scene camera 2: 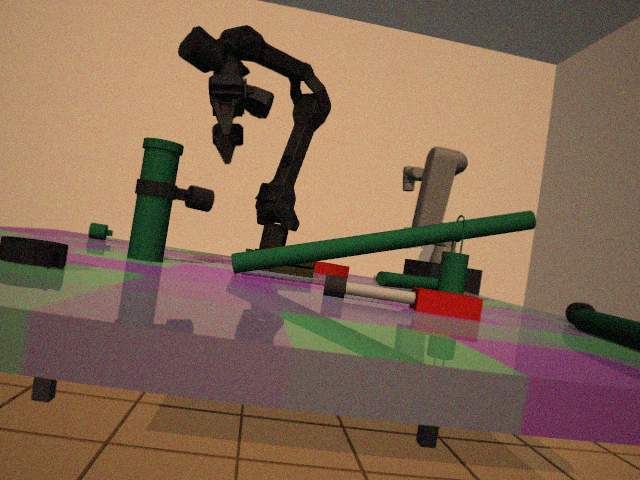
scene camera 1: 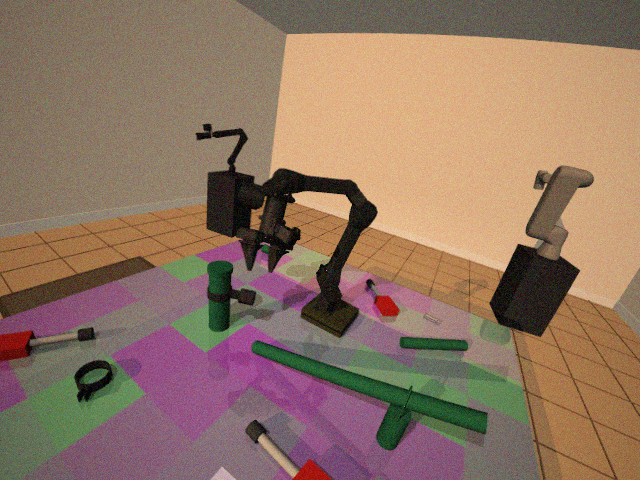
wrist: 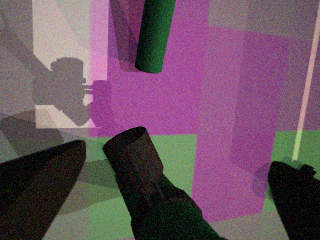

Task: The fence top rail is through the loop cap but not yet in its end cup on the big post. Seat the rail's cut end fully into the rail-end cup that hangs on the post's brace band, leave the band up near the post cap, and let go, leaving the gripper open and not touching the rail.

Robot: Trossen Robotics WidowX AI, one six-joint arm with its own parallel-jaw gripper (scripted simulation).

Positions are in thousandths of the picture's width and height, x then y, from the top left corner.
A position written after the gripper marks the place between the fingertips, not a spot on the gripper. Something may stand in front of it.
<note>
The gripper (scene camera 2: 354,314) is open, with nothing in its grasp. Also in view: a long green rail (scene camera 2: 451,532), a black ring clamp (scene camera 1: 134,814), a short green rod (scene camera 2: 609,582), a short post (scene camera 2: 709,561) and a big green post (scene camera 2: 237,455).
The long green rail also shows in scene camera 1 (scene camera 1: 599,816). The short green rod is seen too in scene camera 1 (scene camera 1: 634,714). The gripper is seen too in scene camera 1 (scene camera 1: 407,566) and in the wrist view (wrist: 552,665). The wrist view does not show the short green rod: it is out of frame.
</note>
